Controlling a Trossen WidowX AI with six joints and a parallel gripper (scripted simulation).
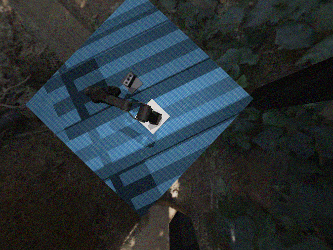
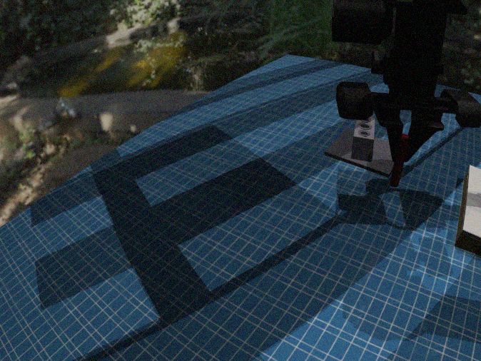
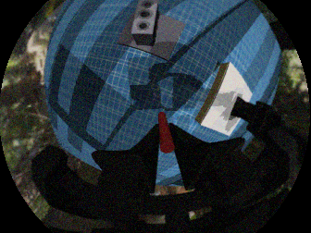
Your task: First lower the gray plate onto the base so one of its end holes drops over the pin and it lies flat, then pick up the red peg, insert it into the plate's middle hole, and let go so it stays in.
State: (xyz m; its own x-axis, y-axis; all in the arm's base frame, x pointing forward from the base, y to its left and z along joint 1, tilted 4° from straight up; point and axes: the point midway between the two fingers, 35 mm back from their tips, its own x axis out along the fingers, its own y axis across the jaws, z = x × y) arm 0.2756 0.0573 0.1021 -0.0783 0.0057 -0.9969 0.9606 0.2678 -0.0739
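The gray plate is 190 mm to the right of my gripper tip, 70 mm below it and 70 mm ahead of it. Also, from my gripper tip: dark square base (180 mm to the right, 100 mm below, 60 mm ahead); then red peg (right at my gripper tip).
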